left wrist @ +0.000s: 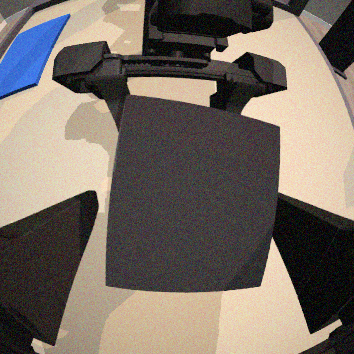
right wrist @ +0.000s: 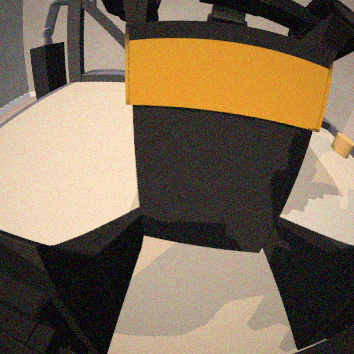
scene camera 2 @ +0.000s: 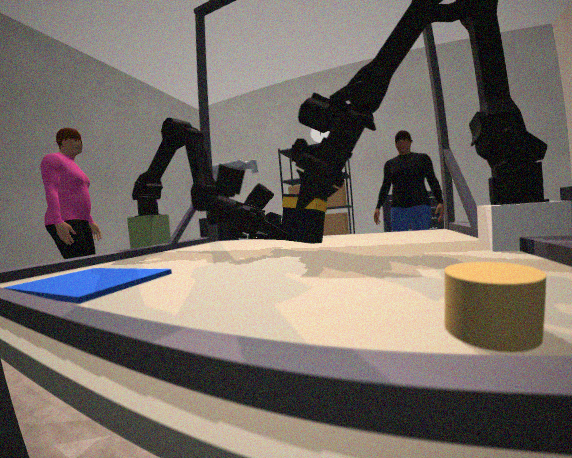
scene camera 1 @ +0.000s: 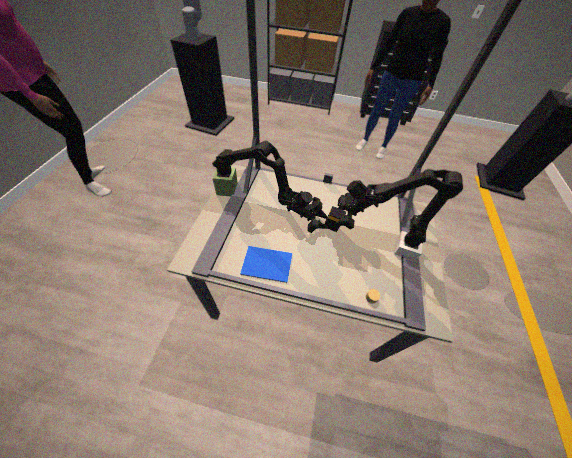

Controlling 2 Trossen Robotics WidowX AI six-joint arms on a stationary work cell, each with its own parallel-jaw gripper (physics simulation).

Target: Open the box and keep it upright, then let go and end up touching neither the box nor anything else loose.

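Frame: origin at the left arm's base, x ahead, y left, z up, level; centimetres.
Where they show: left gripper, fingertip midpoint: (left wrist: 181, 198) (right wrist: 227, 100) (scene camera 2: 304, 210) (scene camera 1: 336, 217); right gripper, fingertip midpoint: (right wrist: 203, 217) (scene camera 2: 293, 237) (scene camera 1: 328, 223); left arm's base, origin of the base link: (scene camera 2: 517, 203) (scene camera 1: 411, 242); right arm's base, origin of the base link: (scene camera 1: 224, 172).
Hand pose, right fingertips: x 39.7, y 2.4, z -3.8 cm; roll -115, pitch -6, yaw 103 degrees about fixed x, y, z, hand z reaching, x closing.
Things, the pixels of their centre, and the offset from my right fingertips.
- box, body centre: (right wrist: 217, 135) (scene camera 2: 303, 219) (scene camera 1: 334, 219) dx -2.5, dy -0.5, dz +3.7 cm
- flat blue mat, body centre: (scene camera 2: 88, 280) (left wrist: 24, 53) (scene camera 1: 267, 263) dx +19.1, dy +32.2, dz -2.6 cm
- yellow cylinder, body centre: (scene camera 2: 491, 300) (right wrist: 342, 144) (scene camera 1: 372, 296) dx -28.6, dy +29.1, dz -1.2 cm
The box (scene camera 1: 335, 214) (scene camera 2: 303, 226) (right wrist: 215, 165) is dark with a yellow-orange band around its upper part. It looks upright on the table. Its flat dark top (left wrist: 192, 195) shows in the left wrist view and looks closed. My right gripper (scene camera 1: 324, 222) (right wrist: 203, 217) is shut on the lower part of the box, one finger on each side. My left gripper (scene camera 1: 344, 213) (left wrist: 181, 198) is open above the box top, its fingers wide apart. One finger stands clear of the top's left edge; the other overlaps the right edge in view, so contact is unclear. In scene camera 2 the arms partly hide the box.
A flat blue mat (scene camera 1: 266, 264) (scene camera 2: 90, 284) (left wrist: 32, 55) lies at the table's front left. A yellow cylinder (scene camera 1: 373, 296) (scene camera 2: 495, 306) (right wrist: 343, 145) stands at the front right. A raised dark frame (scene camera 1: 414, 290) borders the table, with posts at its back corners.
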